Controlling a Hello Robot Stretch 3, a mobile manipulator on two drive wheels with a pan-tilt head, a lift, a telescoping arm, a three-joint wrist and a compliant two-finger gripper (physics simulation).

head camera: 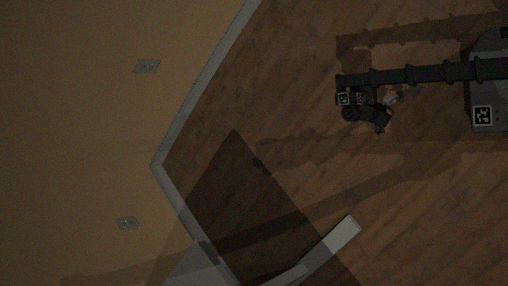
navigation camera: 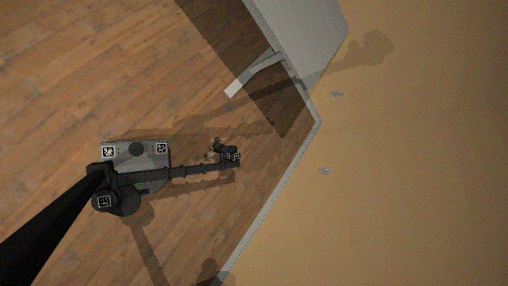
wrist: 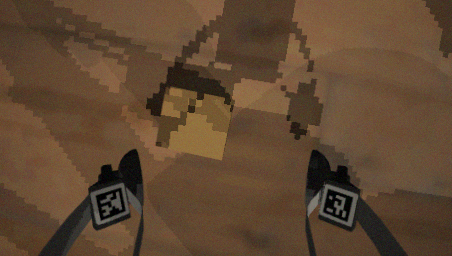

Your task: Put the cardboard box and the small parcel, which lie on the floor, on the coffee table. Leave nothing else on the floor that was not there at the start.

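Seen in the pictures: gripper, between the fingertips: (head camera: 391, 113) (navigation camera: 210, 147) (wrist: 224, 169); robot's base, origin of its link: (navigation camera: 135, 148).
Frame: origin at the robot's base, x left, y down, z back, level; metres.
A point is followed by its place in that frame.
The small parcel (wrist: 202, 127) {x -0.505, y -0.051, z 0.026 m}, a yellow-tan block, lies on the floor ahead of the fingers in the wrist view, left of the middle between them. Shadow covers part of its top. A yellow sliver of it shows beside the fingers in the head view. My gripper (head camera: 388, 113) {x -0.469, y -0.064, z 0.022 m} (navigation camera: 212, 148) {x -0.469, y -0.064, z 0.022 m} (wrist: 224, 169) {x -0.469, y -0.064, z 0.022 m} is open, its fingers wide apart and apart from the parcel. It hangs low over the floor at the end of the extended arm. The cardboard box does not show in these views, nor anything I can clearly identify as the coffee table.
My base (head camera: 487, 82) {x -0.108, y -0.160, z 0.096 m} (navigation camera: 135, 160) {x 0.007, y -0.159, z 0.058 m} stands behind the arm. Tan walls with a pale baseboard (head camera: 195, 95) {x -1.463, y -0.039, z 0.170 m} (navigation camera: 270, 195) {x -1.073, y -0.007, z 0.534 m} meet in a corner beyond the gripper. A pale grey panel (navigation camera: 317, 37) and a light bar (head camera: 342, 237) (navigation camera: 237, 87) stand near that corner.
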